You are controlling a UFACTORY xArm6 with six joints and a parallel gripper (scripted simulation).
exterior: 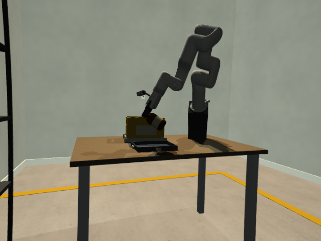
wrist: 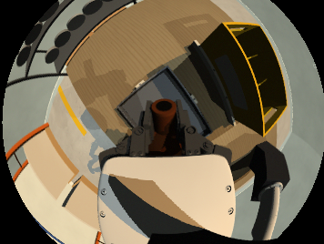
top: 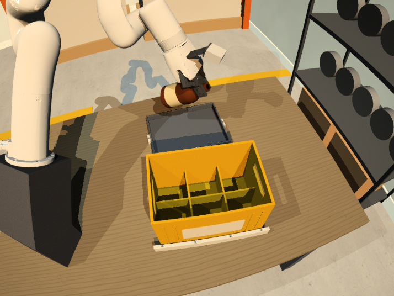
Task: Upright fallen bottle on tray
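The brown bottle lies 4 cm behind my hand, 3 cm to the left of it and 3 cm below it. From my hand the other things lie so: dark grey tray: 20 cm below, 5 cm behind, 2 cm to the left; yellow crate: 27 cm to the right, 13 cm below, 6 cm behind.
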